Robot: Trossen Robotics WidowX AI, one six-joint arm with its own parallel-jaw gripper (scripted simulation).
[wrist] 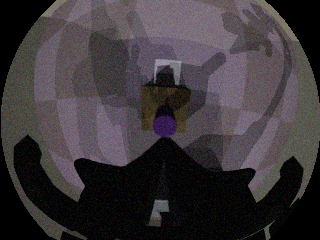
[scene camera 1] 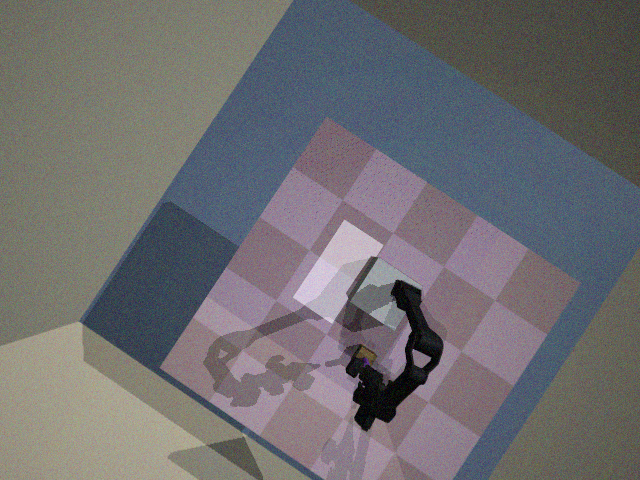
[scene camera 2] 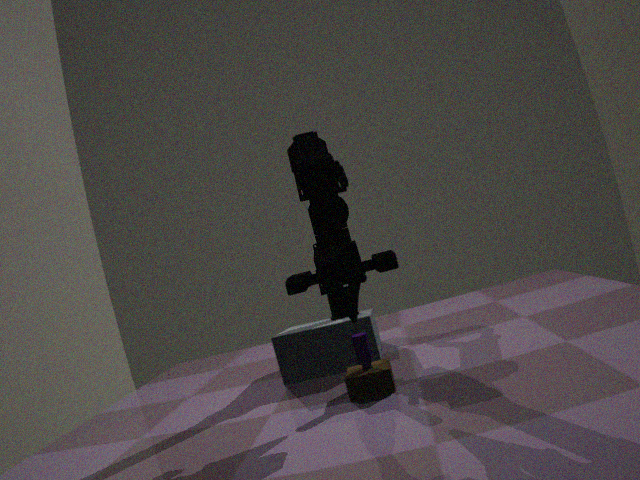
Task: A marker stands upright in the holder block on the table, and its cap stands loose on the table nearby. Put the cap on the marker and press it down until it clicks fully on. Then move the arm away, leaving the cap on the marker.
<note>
The gripper (scene camera 2: 355, 321) is shut, holding nothing. Further things: a brown holder block (scene camera 2: 381, 383).
The gripper shows as well in the wrist view (wrist: 165, 141) and in scene camera 1 (scene camera 1: 368, 367).
</note>
